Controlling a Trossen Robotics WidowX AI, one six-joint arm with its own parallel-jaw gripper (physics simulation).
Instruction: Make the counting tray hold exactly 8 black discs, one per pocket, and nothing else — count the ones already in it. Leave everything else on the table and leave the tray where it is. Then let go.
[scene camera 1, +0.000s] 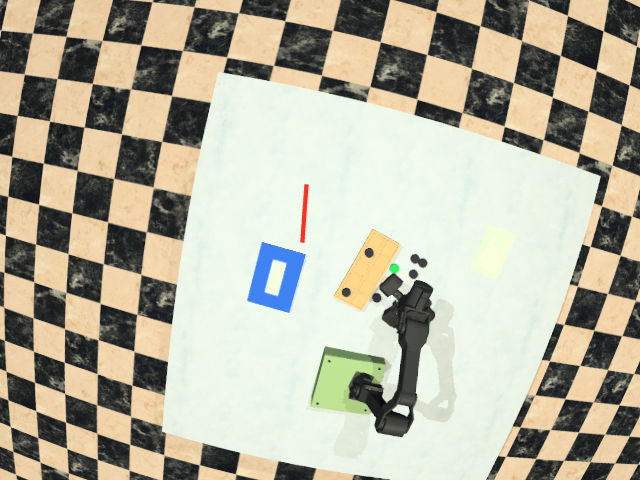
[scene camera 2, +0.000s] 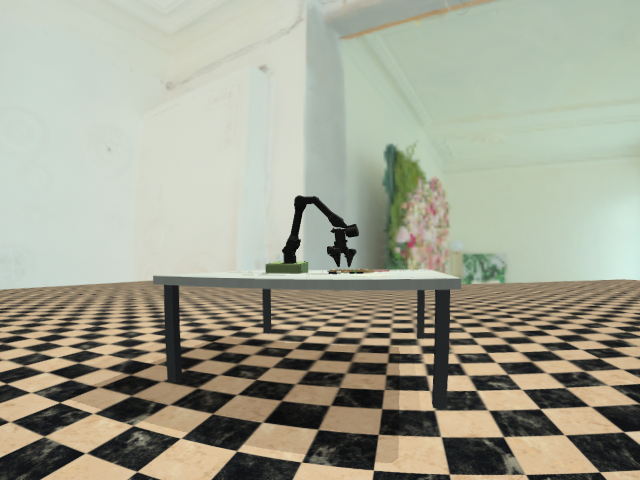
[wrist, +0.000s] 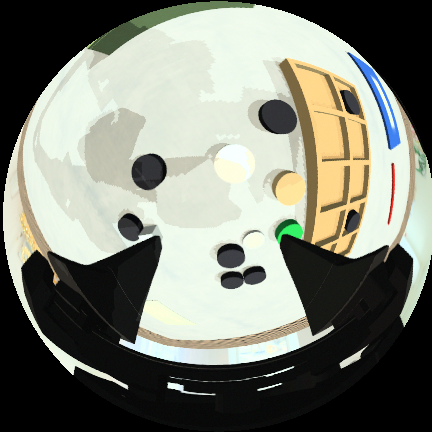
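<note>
The tan counting tray (scene camera 1: 363, 269) (wrist: 311, 170) holds two black discs, one (scene camera 1: 369, 252) (wrist: 351, 102) and another (scene camera 1: 345, 292) (wrist: 353, 220), each in its own pocket; its other visible pockets look empty. Loose black discs lie outside it: one (scene camera 1: 376, 297) (wrist: 277, 116) close beside its long side, one (wrist: 149, 171) farther off, one (wrist: 130, 226) by a fingertip, and a cluster with a nearest disc (scene camera 1: 413, 273) (wrist: 231, 255). My gripper (scene camera 2: 344, 265) (wrist: 221, 241) is open and empty, pointing down above the table beside the tray. The arm hides some discs in the overhead view.
A green disc (scene camera 1: 394, 268) (wrist: 289, 231), a tan disc (wrist: 288, 188), a cream disc (wrist: 234, 163) and a small white disc (wrist: 253, 239) lie near the tray. A small grey block (wrist: 149, 229) is partly behind a finger. A blue frame (scene camera 1: 255, 273), red bar (scene camera 1: 304, 212) and pale yellow rectangle (scene camera 1: 493, 251) lie farther out.
</note>
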